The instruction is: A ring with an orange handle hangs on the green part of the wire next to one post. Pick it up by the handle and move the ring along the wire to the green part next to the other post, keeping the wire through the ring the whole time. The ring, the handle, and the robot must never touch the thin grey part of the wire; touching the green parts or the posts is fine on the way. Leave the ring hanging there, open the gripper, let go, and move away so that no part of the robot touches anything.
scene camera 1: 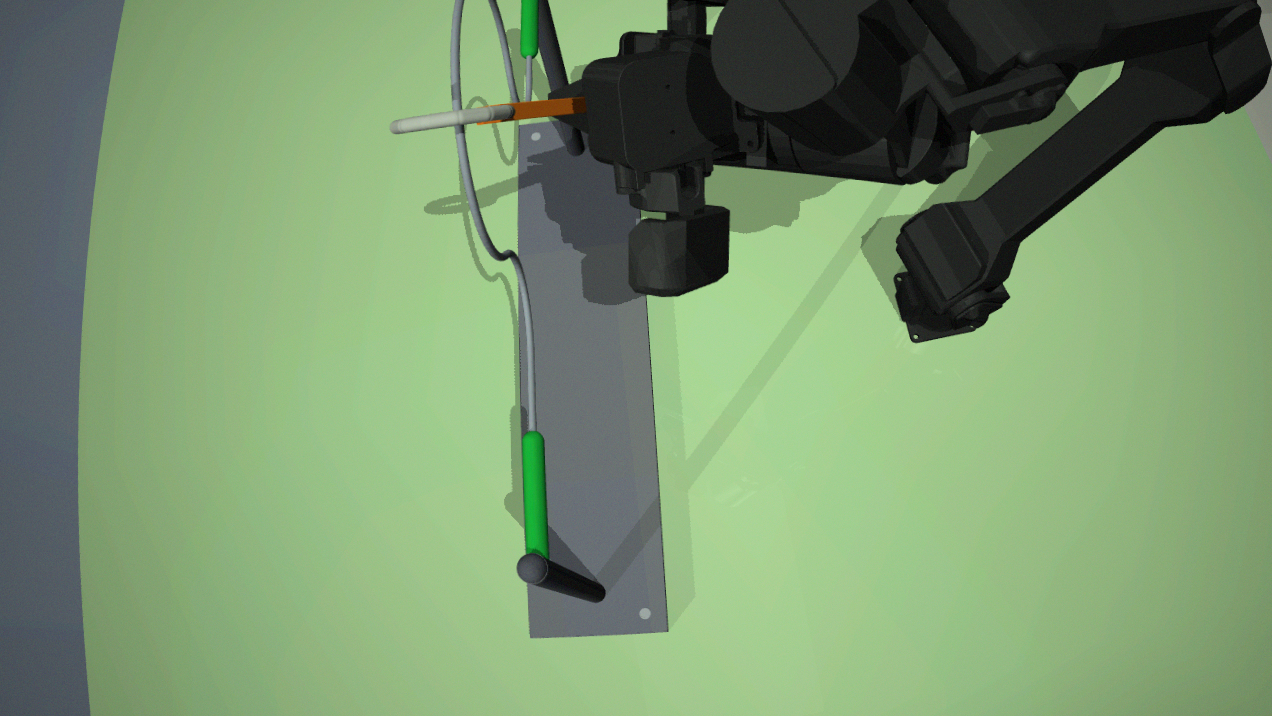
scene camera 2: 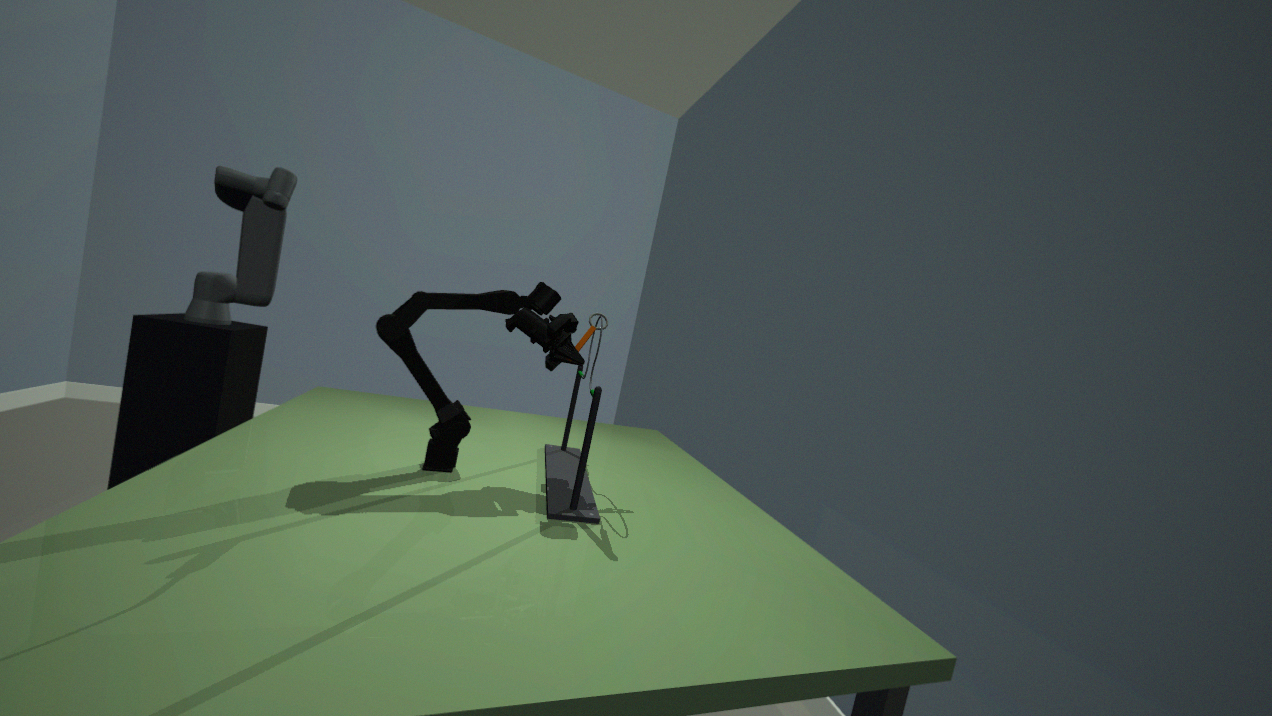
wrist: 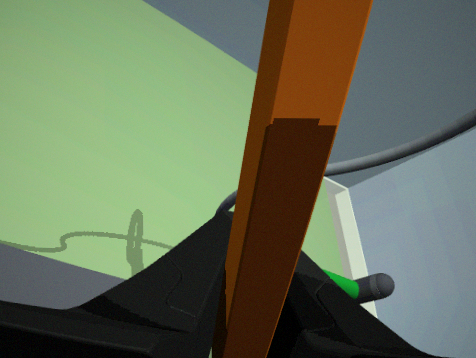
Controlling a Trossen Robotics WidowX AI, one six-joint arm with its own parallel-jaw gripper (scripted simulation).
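The gripper holds a ring with orange handle. Scene camera 2 and the wrist view both show the gripper.
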